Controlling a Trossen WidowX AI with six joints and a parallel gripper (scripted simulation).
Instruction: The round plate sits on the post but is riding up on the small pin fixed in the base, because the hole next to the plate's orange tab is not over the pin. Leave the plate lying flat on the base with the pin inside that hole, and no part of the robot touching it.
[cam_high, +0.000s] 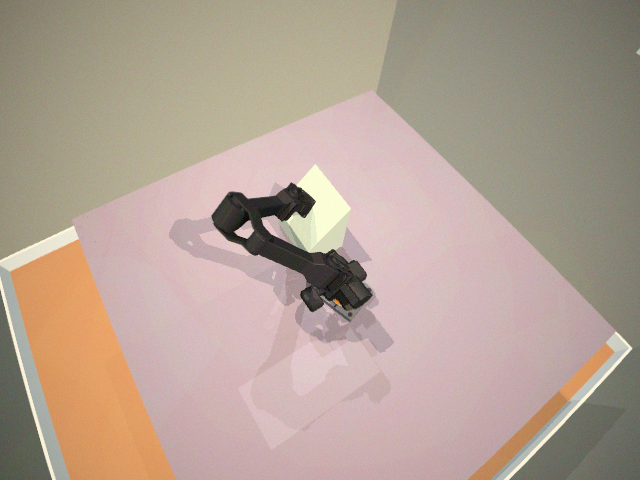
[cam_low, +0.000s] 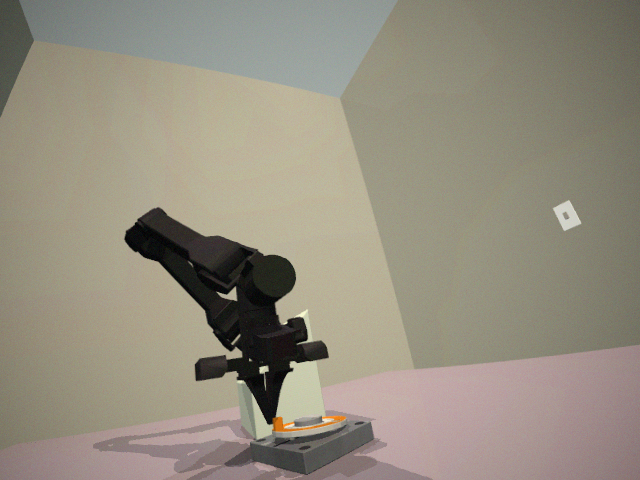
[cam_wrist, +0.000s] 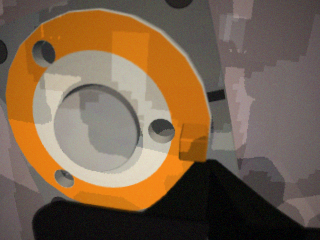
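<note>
My gripper tip is 3 cm to the right of the round orange-and-white plate, 1 cm short of it and 1 cm above it. From my gripper tip the other things lie so: square grey base (5 cm to the left, 2 cm below, 2 cm ahead).
</note>
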